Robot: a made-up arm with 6 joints.
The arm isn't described. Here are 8 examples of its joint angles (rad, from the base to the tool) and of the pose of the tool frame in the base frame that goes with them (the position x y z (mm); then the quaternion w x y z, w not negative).
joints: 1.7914 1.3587 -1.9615 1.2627 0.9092 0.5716
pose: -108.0 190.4 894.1 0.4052 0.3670 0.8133 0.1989
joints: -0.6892 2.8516 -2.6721 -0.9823 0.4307 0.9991
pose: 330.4 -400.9 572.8 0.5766 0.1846 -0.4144 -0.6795
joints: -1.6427 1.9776 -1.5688 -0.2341 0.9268 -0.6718
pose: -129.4 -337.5 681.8 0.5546 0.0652 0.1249 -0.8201
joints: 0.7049 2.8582 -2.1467 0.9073 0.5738 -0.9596
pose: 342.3 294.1 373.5 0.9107 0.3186 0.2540 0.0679
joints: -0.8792 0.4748 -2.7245 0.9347 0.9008 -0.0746
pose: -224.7 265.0 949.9 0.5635 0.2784 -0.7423 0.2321
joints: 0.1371 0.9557 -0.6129 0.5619 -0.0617 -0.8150
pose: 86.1 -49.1 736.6 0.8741 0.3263 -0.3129 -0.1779
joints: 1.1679 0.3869 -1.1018 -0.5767 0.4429 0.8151
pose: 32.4 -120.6 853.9 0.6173 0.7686 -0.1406 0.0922
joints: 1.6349 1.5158 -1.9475 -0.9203 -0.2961 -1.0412
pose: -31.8 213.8 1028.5 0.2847 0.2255 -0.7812 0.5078
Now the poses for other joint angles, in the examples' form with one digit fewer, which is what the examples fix.
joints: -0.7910 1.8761 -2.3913 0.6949 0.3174 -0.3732
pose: 209 -291 901 0.569 0.401 -0.617 -0.367
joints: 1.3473 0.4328 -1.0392 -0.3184 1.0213 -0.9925
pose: 46 -70 814 0.789 0.082 -0.325 0.515
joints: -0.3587 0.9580 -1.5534 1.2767 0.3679 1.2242
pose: 78 11 898 0.042 -0.973 -0.096 0.205
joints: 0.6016 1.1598 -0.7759 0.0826 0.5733 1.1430
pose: 100 13 694 0.621 0.525 0.185 -0.552
